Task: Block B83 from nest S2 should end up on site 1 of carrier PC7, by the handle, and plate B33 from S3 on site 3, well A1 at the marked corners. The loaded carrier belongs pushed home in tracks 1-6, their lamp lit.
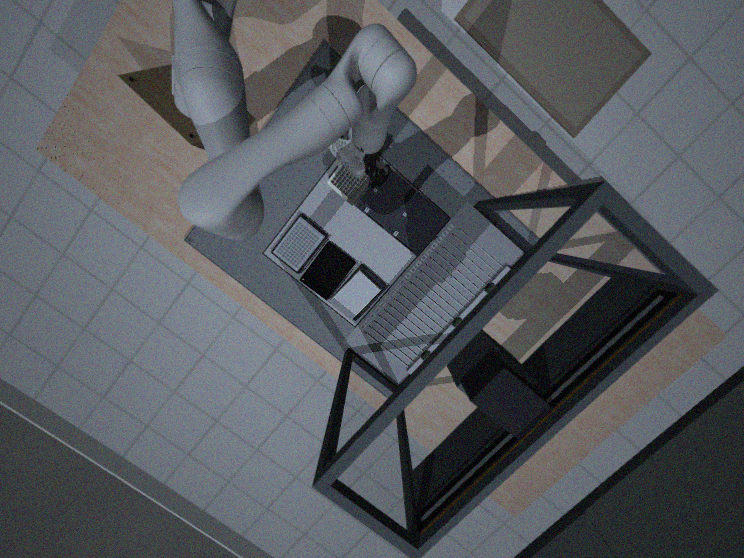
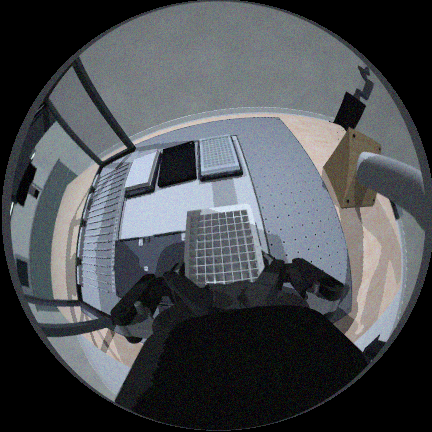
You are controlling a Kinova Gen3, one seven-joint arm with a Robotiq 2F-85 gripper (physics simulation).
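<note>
My gripper (image 1: 376, 172) (image 2: 222, 262) is shut on a pale block with square wells (image 1: 347, 181) (image 2: 223, 245), apparently B83, held above the end of the dark carrier (image 1: 424, 217) (image 2: 131, 257) away from the tracks. The block hides that end and the handle. The carrier lies beside the nests' pale base, off the ribbed tracks (image 1: 441, 288) (image 2: 102, 235). The middle nest (image 1: 327, 270) (image 2: 177, 165) is black and empty. A plate with small wells (image 1: 298, 243) (image 2: 218, 154) sits in one outer nest, a smooth white plate (image 1: 358, 292) (image 2: 141, 169) in the other. Labels and lit lamps are unreadable.
A dark frame (image 1: 354, 453) stands over and beyond the outer edge of the tracks, with a black box (image 1: 510, 399) inside it. A perforated grey board (image 1: 240, 267) (image 2: 295, 220) lies under the nests. A brown mounting plate (image 1: 157, 99) (image 2: 352, 175) is by the arm's base.
</note>
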